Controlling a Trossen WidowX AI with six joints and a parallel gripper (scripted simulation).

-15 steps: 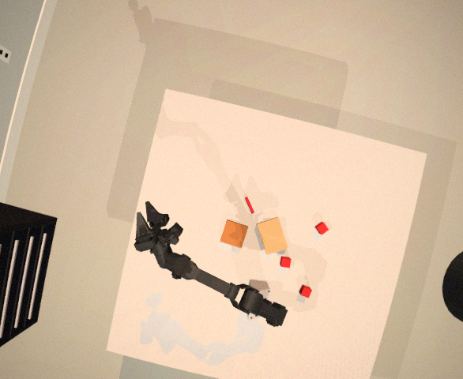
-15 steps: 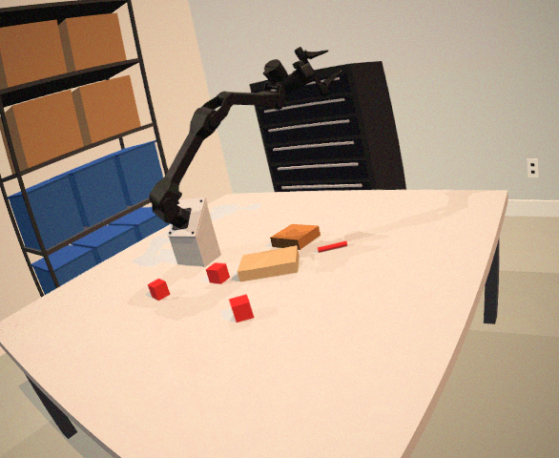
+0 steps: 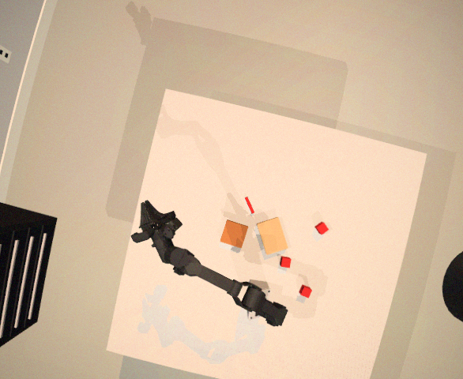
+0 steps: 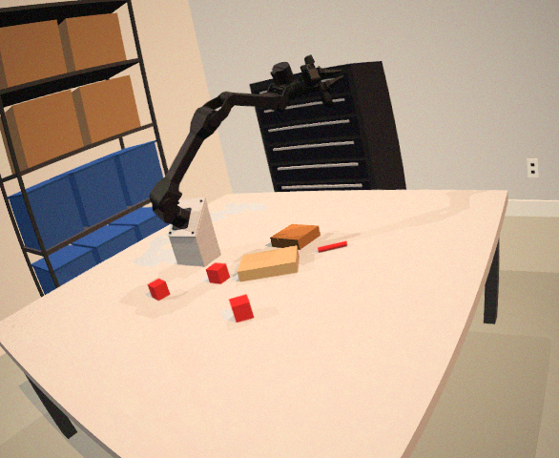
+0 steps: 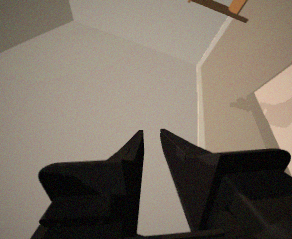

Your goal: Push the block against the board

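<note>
Right now my gripper tip is 44 cm above the orange square block, 30 cm to the left of it and 15 cm past it. Also, from my gripper tip: thin red stick: 45 cm below, 36 cm to the right, 1 cm behind; tan board: 47 cm to the right, 44 cm below, 14 cm behind.
</note>
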